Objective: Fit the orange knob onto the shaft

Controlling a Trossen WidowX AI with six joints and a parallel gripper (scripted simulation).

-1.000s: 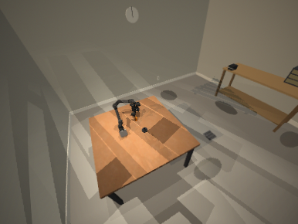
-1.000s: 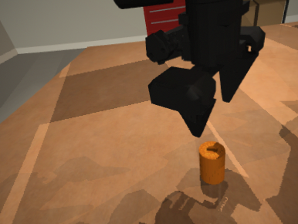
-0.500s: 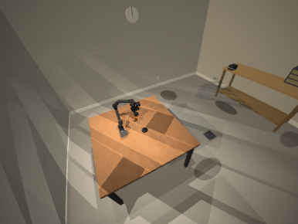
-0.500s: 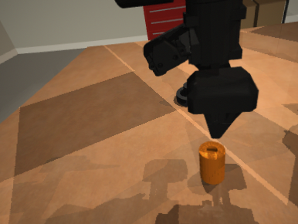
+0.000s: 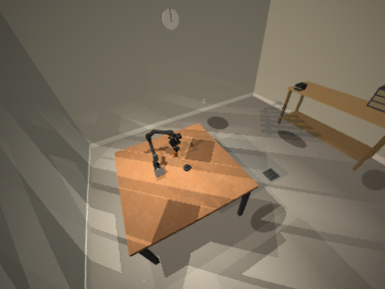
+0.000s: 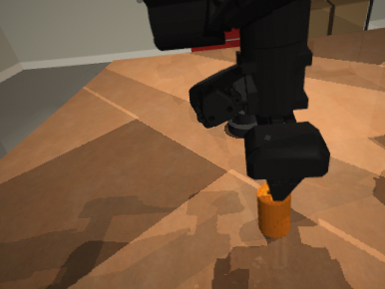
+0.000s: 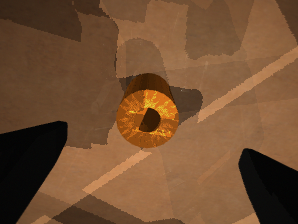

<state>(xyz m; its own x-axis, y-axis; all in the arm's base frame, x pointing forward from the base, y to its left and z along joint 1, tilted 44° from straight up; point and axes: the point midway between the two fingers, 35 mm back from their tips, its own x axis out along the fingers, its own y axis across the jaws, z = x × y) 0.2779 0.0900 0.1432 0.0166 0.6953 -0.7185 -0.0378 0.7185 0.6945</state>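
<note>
Now: the orange knob 6 cm below my gripper tip. From my gripper tip the other things lie so: dark round pedestal (25 cm to the right, 6 cm below, 3 cm ahead).
</note>
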